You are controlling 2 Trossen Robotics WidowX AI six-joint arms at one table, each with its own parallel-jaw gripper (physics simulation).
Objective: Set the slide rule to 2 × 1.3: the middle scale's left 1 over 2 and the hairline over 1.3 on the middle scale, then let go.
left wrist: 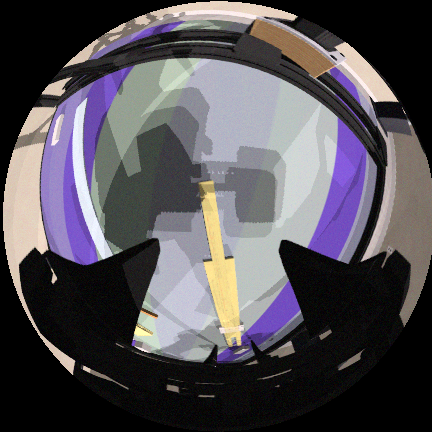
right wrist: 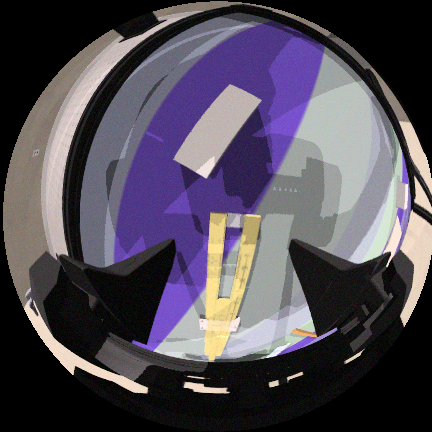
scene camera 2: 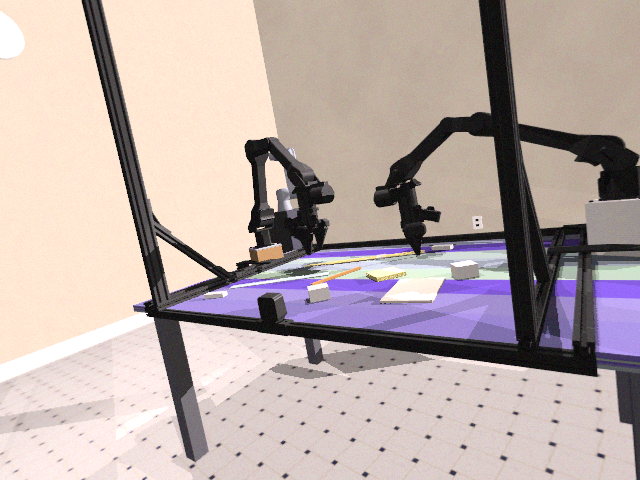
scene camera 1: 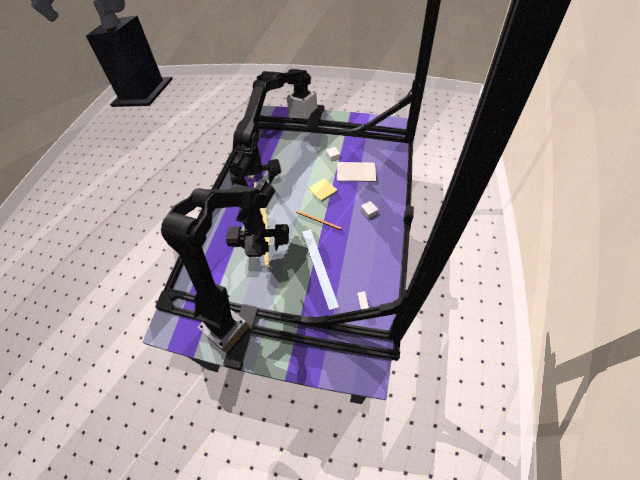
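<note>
The yellow slide rule [scene camera 1: 266, 253] [scene camera 2: 372, 257] [left wrist: 222, 290] [right wrist: 215, 260] lies flat on the striped table. Its middle scale [left wrist: 212, 220] sticks out of the body at the end near my left gripper; at the other end an open slot shows between the rails. The clear cursor [left wrist: 231, 329] [right wrist: 220, 323] sits across the body. The scale numbers and hairline are too small to read. My left gripper [scene camera 1: 257, 242] [scene camera 2: 314, 251] [left wrist: 220, 246] is open and empty above the protruding middle scale. My right gripper [scene camera 2: 417, 252] [right wrist: 234, 245] is open and empty above the slotted end.
A grey-white block [scene camera 2: 442, 247] [right wrist: 217, 131] lies beyond the slotted end. A pale ruler [scene camera 1: 321, 271] [left wrist: 80, 170], an orange pencil [scene camera 1: 318, 220] [scene camera 2: 336, 275], a yellow pad [scene camera 1: 323, 189] [scene camera 2: 386, 274], a cream board [scene camera 1: 356, 171] and white blocks [scene camera 1: 332, 153] [scene camera 1: 369, 209] lie beside the rule. A black frame surrounds the table.
</note>
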